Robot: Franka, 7 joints.
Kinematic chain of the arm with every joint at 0, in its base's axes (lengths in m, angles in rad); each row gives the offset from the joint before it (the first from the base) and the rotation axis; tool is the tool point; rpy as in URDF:
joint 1: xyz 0 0 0.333 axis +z
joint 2: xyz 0 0 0 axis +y
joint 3: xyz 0 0 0.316 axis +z
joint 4: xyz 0.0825 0 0 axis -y
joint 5: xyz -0.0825 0 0.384 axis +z
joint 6: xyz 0 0 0 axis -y
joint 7: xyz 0.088 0 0 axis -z
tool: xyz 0 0 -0.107 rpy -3.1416 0 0
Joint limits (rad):
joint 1: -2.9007..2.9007
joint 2: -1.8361..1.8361
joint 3: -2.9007..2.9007
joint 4: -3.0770..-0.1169
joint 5: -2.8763..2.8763
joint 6: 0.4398..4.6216
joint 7: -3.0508..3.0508
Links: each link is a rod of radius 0.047 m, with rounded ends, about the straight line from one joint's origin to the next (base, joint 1, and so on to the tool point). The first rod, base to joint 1, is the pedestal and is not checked.
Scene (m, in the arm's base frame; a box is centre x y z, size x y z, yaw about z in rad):
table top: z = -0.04
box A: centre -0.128 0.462 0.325 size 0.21 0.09 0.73 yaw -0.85
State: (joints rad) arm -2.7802 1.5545 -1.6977 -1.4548 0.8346 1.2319 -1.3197
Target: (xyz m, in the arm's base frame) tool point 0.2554 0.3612 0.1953
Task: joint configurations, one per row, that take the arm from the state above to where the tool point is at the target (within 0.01 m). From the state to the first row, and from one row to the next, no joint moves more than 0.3 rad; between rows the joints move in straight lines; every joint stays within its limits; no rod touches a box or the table.
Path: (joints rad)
1: -2.6995 1.2588 -1.8634 -1.4440 0.8150 1.4007 -1.3197
2: -2.6189 0.9631 -2.0292 -1.4332 0.7953 1.5695 -1.3197
3: -2.5382 0.6674 -2.1949 -1.4223 0.7757 1.7382 -1.3197
4: -2.4576 0.3717 -2.3606 -1.4115 0.7560 1.9070 -1.3197
5: -2.6053 0.1153 -2.4341 -1.7038 0.7202 1.8587 -1.3197
6: -2.7530 -0.1412 -2.5076 -1.9960 0.6843 1.8104 -1.3197
7: -2.9007 -0.3977 -2.5811 -2.2882 0.6485 1.7620 -1.3197

